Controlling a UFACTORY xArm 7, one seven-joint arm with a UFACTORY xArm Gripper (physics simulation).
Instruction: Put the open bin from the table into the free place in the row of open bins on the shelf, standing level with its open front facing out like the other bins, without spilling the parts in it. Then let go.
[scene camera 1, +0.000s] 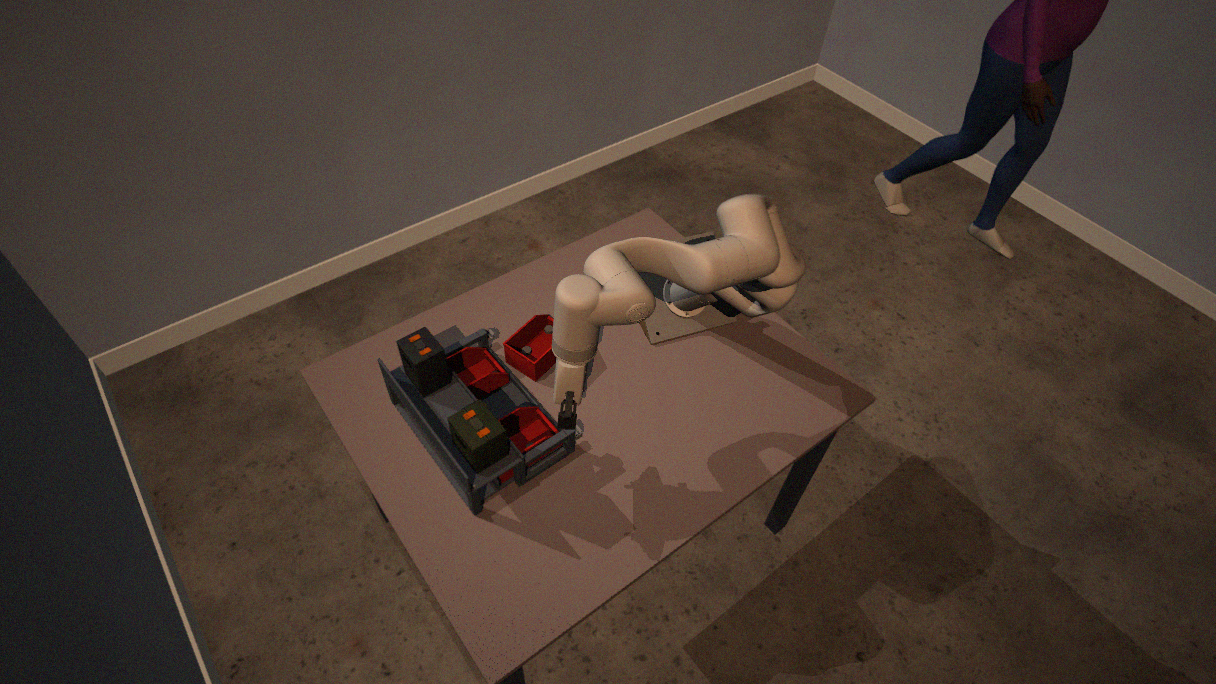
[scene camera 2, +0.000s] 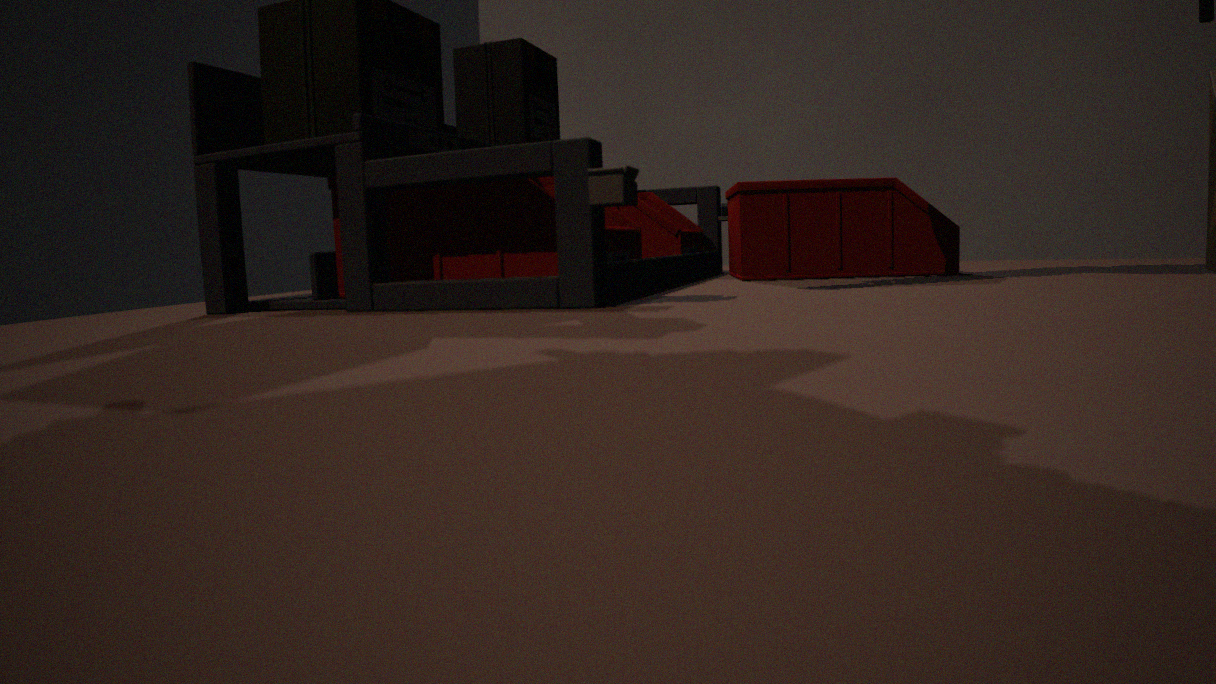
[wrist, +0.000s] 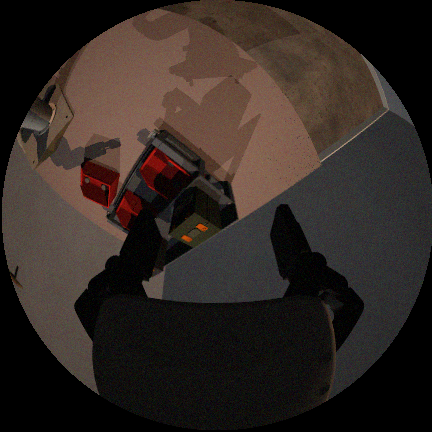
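Where they show: gripper, between the fingertips: (scene camera 1: 568, 407) (wrist: 213, 221); arm's base, origin of its link: (scene camera 1: 685, 294).
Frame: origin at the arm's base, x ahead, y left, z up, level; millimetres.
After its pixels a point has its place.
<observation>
The open red bin (scene camera 1: 528, 350) (scene camera 2: 841, 229) @[x 387, y -23, z -34 mm] (wrist: 95, 181) @[x 388, y -105, z -68 mm] stands upright on the table beside the shelf, its low front facing away from the shelf; grey round parts lie in it. The grey shelf (scene camera 1: 425, 437) @[x 757, y 17, z -66 mm] (scene camera 2: 578, 229) @[x 486, y 226, z -32 mm] (wrist: 181, 149) @[x 557, y 221, z -56 mm] holds a red bin (scene camera 1: 482, 367) @[x 554, y -98, z -62 mm] (wrist: 130, 209) @[x 564, y -20, z 7 mm] towards its far end and another red bin (scene camera 1: 528, 428) @[x 543, y 121, z -62 mm] (wrist: 161, 170) @[x 564, y 126, z -62 mm] towards its near end. A dark free place lies between them. My gripper (scene camera 1: 568, 404) @[x 555, y 320, z 279 mm] (wrist: 213, 221) @[x 555, y 320, z 279 mm] is open and empty, high over the shelf side; its exact height is unclear. It does not show in scene camera 2.
A black box (scene camera 1: 425, 364) @[x 709, y -19, z 136 mm] (scene camera 2: 508, 95) @[x 676, y -23, z 100 mm] and an olive box (scene camera 1: 477, 438) @[x 694, y 201, z 126 mm] (scene camera 2: 350, 76) @[x 643, y 213, z 70 mm] (wrist: 196, 226) @[x 669, y 188, z 127 mm] with orange marks stand on the shelf's raised back part. The arm's base plate (scene camera 1: 667, 331) @[x 88, y 50, z -51 mm] is at the table's far side. A person (scene camera 1: 1020, 110) is on the floor beyond the table.
</observation>
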